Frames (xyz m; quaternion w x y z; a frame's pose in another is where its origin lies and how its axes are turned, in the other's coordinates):
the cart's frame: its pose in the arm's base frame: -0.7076 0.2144 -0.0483 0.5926 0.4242 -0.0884 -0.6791
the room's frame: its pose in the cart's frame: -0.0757 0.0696 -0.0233 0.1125 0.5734 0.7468 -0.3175
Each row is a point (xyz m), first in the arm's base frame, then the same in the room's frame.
Working: the arm's base frame: its pose in the room's frame: 0.5156 0.4601 -0.1125 0.3262 0.9227 0.1779 0.1029

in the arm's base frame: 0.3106 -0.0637 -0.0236
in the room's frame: 0.7761 0.6424 -0.1121
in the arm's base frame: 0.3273 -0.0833 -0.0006
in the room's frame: 0.7933 0.6502 -0.1410
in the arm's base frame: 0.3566 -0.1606 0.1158
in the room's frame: 0.8355 0.6519 -0.2774
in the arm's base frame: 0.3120 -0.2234 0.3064
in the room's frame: 0.8366 0.5720 -0.4668
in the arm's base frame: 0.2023 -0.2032 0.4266
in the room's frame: 0.7783 0.4461 -0.5541
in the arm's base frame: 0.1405 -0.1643 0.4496
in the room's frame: 0.7389 0.3805 -0.5514
